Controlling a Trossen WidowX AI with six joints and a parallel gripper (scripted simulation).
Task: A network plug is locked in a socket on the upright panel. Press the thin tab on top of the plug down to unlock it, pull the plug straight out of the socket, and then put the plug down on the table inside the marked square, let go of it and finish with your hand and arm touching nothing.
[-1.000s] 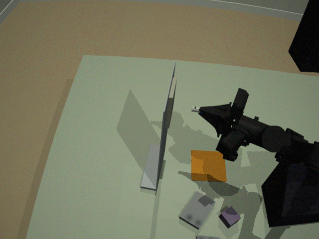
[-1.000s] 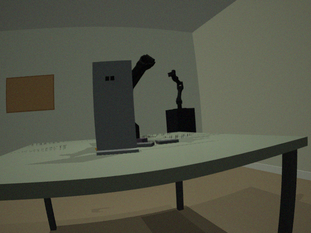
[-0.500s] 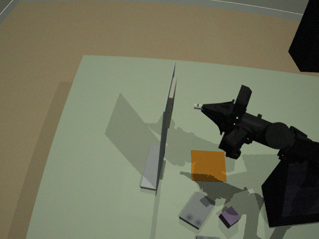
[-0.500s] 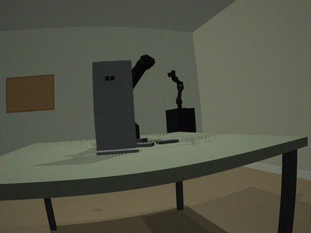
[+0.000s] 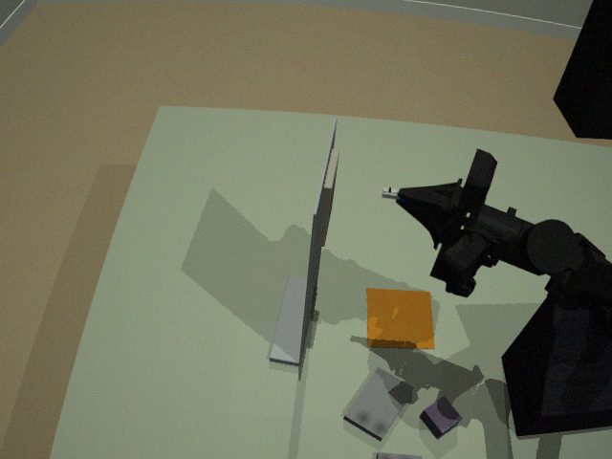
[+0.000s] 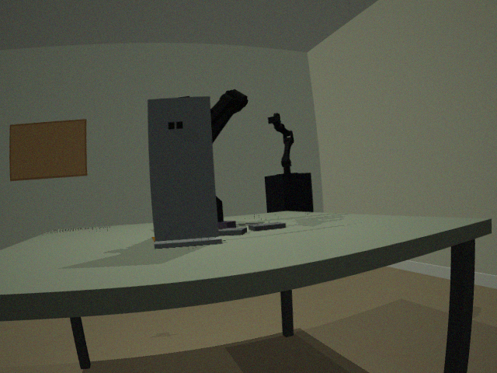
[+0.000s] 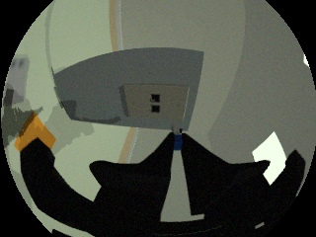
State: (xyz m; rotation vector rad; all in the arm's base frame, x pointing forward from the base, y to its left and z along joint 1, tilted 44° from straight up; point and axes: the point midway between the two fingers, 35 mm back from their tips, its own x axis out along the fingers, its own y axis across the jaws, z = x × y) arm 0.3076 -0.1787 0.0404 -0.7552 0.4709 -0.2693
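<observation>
Now: gripper tip 340 mm above the orange marked square, 70 mm past it and 20 mm to the left of it. Round my gripper tip: network plug: right at my gripper tip; grey upright panel: 160 mm below, 100 mm ahead, 20 mm to the right; purple block: 330 mm below, 180 mm to the left, 110 mm behind.
</observation>
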